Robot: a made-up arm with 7 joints.
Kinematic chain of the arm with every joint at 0, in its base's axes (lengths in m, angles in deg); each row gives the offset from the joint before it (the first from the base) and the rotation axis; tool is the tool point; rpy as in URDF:
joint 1: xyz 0 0 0.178 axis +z
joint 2: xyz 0 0 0 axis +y
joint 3: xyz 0 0 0.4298 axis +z
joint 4: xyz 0.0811 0 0 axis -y
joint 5: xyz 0.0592 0 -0.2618 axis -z
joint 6: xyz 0 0 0 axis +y
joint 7: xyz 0.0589 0 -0.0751 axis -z
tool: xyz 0 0 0 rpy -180 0 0
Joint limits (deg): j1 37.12..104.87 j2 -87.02..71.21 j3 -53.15..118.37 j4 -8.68..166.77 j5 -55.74..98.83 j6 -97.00..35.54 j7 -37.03..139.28
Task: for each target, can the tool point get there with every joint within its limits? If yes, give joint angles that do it. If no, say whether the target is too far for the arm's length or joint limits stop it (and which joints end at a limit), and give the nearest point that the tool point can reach.
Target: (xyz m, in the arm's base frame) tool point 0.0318 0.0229 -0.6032
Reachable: no: joint limits stop it (at a limit: joint 1, joint 2) | nearest point 0.2227 0.1680 -0.0900 | short by 0.566 m
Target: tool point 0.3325 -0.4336 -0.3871
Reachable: no: joint limits stop it (at a limit: joint 1, joint 2) | nearest point 0.3575 -0.0454 0.0045 | short by 0.552 m
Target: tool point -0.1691 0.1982 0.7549
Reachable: yes | joints 77.11 -21.40 26.44 73.89 -19.67 -26.25 47.75
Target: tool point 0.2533 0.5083 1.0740
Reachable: no: too far | nearest point 0.1913 0.3839 0.8547 | short by 0.260 m
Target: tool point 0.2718 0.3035 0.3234
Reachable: yes | joints 51.53 25.56 8.37 33.36 51.66 -76.66 87.94
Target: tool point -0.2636 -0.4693 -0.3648
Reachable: no: joint limits stop it (at a limit: joint 2, joint 3, joint 5) | nearest point -0.2601 -0.4631 -0.0542 | short by 0.311 m
